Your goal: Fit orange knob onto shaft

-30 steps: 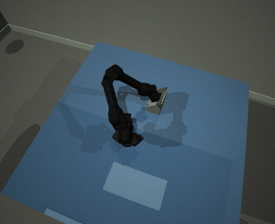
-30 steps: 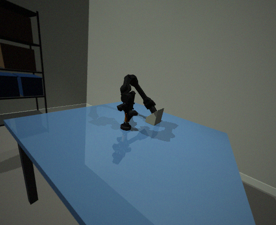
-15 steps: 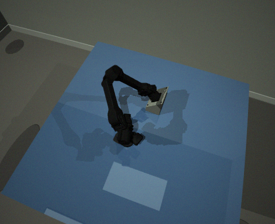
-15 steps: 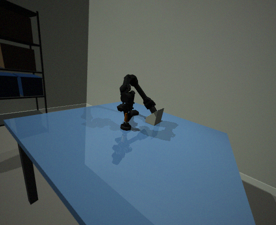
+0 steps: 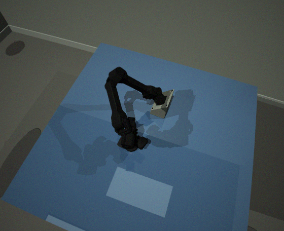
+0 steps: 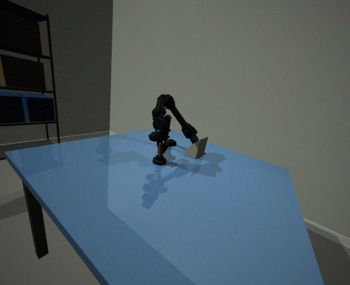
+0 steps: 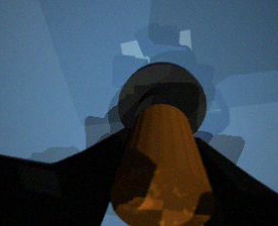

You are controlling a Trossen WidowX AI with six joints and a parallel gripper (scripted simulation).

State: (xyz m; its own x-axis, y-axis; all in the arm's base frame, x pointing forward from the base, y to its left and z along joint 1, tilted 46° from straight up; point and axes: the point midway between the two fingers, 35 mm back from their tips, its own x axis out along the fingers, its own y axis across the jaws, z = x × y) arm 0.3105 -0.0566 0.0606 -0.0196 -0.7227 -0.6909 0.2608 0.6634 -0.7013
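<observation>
My gripper tip is now 4 cm above the round dark pedestal. Also, from my gripper tip: orange knob (3 cm above).
</observation>
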